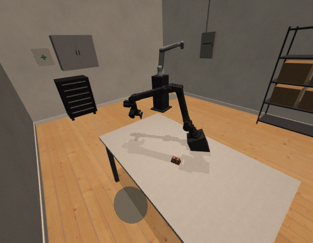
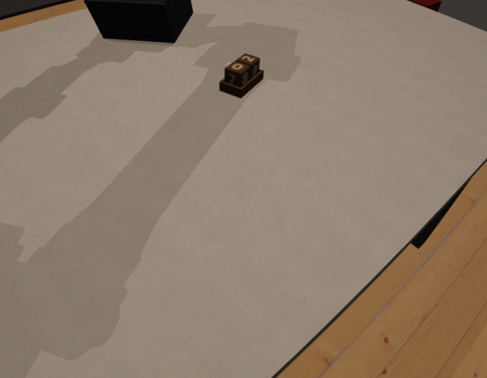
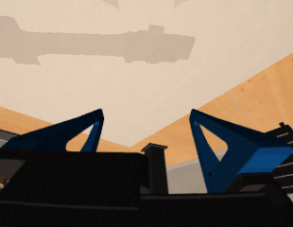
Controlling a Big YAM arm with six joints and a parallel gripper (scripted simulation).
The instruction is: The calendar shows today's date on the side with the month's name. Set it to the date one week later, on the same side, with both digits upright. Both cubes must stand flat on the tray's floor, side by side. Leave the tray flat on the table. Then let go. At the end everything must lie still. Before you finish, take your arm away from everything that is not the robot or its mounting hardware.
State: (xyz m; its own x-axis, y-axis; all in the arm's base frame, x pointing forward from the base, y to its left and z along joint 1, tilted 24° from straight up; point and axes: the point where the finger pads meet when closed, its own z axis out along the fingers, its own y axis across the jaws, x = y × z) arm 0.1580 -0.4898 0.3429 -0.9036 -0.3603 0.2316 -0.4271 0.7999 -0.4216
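My hand is 54 cm to the right of the small brown tray, 23 cm above it and 11 cm short of it.
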